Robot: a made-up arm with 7 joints. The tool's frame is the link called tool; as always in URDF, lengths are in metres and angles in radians.
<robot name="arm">
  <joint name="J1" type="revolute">
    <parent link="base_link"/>
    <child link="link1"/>
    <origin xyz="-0.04 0 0.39" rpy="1.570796 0 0"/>
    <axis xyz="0 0 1"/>
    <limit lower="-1.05" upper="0.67" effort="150" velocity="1.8"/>
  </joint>
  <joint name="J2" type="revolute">
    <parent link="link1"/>
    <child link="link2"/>
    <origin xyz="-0.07 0.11 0.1" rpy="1.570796 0 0"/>
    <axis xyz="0 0 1"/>
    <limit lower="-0.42" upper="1.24" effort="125" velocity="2.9"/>
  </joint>
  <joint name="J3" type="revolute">
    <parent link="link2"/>
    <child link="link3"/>
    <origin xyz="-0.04 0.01 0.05" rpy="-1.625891 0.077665 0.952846"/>
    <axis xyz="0 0 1"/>
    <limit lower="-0.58" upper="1.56" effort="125" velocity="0.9"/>
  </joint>
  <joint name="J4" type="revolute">
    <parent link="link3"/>
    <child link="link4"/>
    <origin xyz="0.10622 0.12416 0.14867" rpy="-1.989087 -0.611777 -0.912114"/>
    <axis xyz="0 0 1"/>
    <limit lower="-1.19" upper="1.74" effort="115" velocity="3.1"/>
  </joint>
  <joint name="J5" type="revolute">
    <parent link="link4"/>
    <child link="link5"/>
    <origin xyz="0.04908 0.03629 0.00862" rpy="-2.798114 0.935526 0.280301"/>
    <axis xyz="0 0 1"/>
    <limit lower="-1.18" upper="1.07" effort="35" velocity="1.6"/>
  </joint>
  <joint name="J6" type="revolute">
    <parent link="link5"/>
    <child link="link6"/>
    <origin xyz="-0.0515 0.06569 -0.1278" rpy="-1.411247 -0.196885 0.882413"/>
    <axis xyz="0 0 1"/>
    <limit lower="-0.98" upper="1.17" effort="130" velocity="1.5"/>
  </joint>
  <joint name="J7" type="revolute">
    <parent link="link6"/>
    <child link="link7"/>
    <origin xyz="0.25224 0.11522 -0.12" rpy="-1.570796 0 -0.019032"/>
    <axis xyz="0 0 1"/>
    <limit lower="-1.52" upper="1.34" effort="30" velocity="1"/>
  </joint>
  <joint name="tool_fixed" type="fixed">
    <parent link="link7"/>
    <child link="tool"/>
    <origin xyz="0 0.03 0.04" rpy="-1.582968 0.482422 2.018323"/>
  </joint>
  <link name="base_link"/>
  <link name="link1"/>
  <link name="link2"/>
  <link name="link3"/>
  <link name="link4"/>
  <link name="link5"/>
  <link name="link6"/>
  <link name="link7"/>
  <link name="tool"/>
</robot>
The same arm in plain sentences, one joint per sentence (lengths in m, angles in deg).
The arm has seven revolute joints in a row. What follows holds with every joint at zero, and every direction is one of the base frame's.
The first joint is mounted 0.04 m along -x and 0.39 m along +z from the base frame's origin and turns about -y, from -60.16 to 38.39 deg.
The second joint is mounted 0.07 m along -x and 0.1 m along -y and 0.11 m along +z from the first joint and turns about -z, from -24.06 to 71.05 deg.
The third joint is mounted 0.04 m along -x and 0.01 m along -y and 0.05 m along -z from the second joint and turns about the direction (-0.816306, -0.575004, 0.0549), from -33.23 to 89.38 deg.
The fourth joint is mounted 0.06 m along -x and 0.16 m along -y and 0.14 m along +z from the third joint and turns about the direction (0.771321, -0.476413, 0.422012), from -68.18 to 99.69 deg.
The fifth joint is mounted 0.02 m along +x and 0.03 m along -y and 0.05 m along -z from the fourth joint and turns about the direction (-0.214006, 0.964327, 0.155804), from -67.61 to 61.31 deg.
The sixth joint is mounted 0.01 m along +x and 0.14 m along -y and 0.06 m along +z from the fifth joint and turns about +z, from -56.15 to 67.04 deg.
The seventh joint is mounted 0.25 m along -x and 0.12 m along -y and 0.12 m along -z from the sixth joint and turns about -y, from -87.09 to 76.78 deg.
The tool frame, which is the frame that the pose is given for, is mounted 0.04 m along -y and 0.03 m along -z from the seventh joint; its axes are the base frame's turned by roll 43.33, pitch 53 and yaw 50.43 deg (as in URDF: about the fixed x, then y, then z).

